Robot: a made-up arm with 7 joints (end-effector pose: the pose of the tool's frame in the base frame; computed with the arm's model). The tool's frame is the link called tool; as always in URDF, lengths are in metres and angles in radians. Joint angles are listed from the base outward.
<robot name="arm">
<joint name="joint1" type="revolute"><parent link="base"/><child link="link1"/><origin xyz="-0.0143 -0.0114 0.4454" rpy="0 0 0"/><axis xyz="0 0 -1"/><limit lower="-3.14" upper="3.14"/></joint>
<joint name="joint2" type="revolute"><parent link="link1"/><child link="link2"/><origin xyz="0.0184 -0.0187 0.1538" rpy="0 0 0"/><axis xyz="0 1 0"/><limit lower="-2.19" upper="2.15"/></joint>
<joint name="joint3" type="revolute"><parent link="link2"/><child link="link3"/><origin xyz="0.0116 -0.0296 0.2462" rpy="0 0 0"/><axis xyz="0 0 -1"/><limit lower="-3.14" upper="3.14"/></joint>
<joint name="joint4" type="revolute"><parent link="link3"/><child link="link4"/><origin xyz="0.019 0.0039 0.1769" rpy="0 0 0"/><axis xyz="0 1 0"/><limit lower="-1.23" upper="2.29"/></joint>
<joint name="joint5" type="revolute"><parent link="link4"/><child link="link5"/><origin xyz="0.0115 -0.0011 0.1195" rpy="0 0 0"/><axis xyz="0 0 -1"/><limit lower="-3.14" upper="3.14"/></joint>
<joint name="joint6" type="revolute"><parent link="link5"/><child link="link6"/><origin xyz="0.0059 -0.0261 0.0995" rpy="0 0 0"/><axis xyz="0 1 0"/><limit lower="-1.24" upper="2.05"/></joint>
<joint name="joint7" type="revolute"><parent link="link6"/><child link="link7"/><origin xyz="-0.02 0.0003 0.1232" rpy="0 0 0"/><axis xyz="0 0 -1"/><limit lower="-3.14" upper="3.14"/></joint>
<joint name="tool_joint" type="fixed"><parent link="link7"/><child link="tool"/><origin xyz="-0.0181 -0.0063 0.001" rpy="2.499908 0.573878 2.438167"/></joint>
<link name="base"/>
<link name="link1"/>
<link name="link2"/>
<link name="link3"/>
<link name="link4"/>
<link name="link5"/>
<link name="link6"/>
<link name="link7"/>
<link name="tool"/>
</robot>
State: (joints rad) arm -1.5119 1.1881 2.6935 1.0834 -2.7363 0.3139 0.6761
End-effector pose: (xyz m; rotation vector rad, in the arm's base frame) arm 0.2257 0.4243 1.0722 -0.1939 3.0567 0.3375
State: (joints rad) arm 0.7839 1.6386 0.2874 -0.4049 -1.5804 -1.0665 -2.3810
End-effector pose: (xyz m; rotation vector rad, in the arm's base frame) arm 0.4003 -0.6107 0.6145 -1.6518 0.6615 1.3686
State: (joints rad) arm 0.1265 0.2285 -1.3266 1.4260 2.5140 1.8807 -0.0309
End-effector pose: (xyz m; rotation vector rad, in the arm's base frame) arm 0.2604 0.1049 1.1295 -2.5439 -1.2411 1.0463
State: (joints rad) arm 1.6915 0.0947 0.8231 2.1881 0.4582 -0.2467 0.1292
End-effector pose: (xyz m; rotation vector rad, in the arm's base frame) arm -0.3269 -0.2519 0.8547 -1.9584 0.0897 -0.7139
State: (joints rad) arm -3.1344 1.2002 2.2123 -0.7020 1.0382 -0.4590 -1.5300
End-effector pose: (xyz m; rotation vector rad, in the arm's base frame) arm -0.6884 -0.1259 0.6615 -1.1589 0.3360 0.1156
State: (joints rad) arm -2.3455 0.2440 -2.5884 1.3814 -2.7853 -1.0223 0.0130
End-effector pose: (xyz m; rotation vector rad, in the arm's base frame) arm -0.0076 -0.1790 0.9828 -0.0458 0.1621 2.2806
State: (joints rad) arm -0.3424 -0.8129 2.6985 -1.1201 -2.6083 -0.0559 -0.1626
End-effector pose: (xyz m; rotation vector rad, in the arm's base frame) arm -0.2793 -0.0515 1.2143 0.1258 2.4671 0.0480
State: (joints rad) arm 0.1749 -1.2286 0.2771 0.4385 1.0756 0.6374 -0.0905
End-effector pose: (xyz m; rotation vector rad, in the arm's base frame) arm -0.6467 -0.0512 0.9932 1.8858 1.1930 1.0007
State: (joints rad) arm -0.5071 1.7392 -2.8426 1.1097 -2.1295 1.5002 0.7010
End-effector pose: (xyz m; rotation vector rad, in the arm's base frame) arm 0.5812 0.2129 0.7514 -1.6995 -1.3982 1.4698
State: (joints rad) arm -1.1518 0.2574 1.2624 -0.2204 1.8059 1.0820 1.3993
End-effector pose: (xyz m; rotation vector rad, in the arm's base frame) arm 0.0396 0.0794 1.3151 -2.5854 0.3289 0.7021
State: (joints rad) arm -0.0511 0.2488 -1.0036 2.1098 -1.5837 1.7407 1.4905
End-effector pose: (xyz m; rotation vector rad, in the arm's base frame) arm 0.0718 0.1893 0.8807 2.2071 -0.7084 0.6411
